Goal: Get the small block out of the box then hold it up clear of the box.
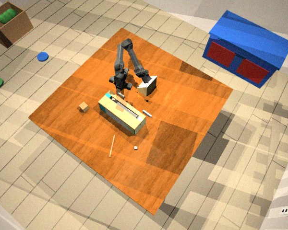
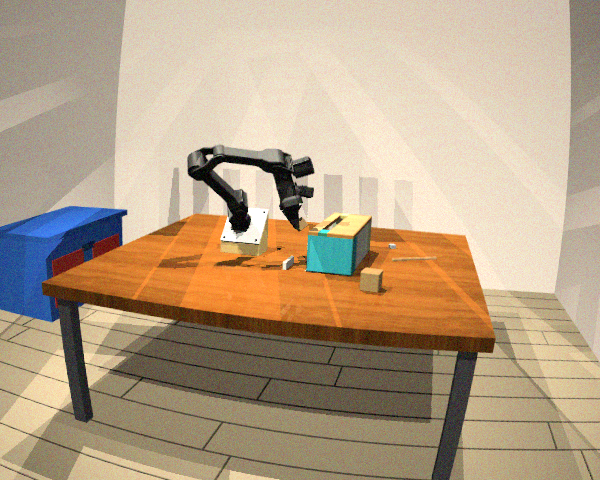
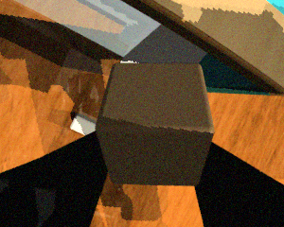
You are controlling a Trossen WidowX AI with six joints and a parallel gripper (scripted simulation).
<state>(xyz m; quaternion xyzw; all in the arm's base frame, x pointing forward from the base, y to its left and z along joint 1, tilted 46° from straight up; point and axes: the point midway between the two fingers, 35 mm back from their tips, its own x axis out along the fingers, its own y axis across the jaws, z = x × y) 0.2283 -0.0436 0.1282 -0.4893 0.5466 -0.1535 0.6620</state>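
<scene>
Right now my gripper tip is 1 cm to the right of the small block, 1 cm below it and 1 cm short of it. Also, from my gripper tip: long tan-topped box 14 cm to the left, 8 cm ahead, 6 cm below; thin stick 37 cm ahead, 24 cm to the left, 12 cm below; tiny grey cube 40 cm to the left, 27 cm ahead, 12 cm below.
</scene>
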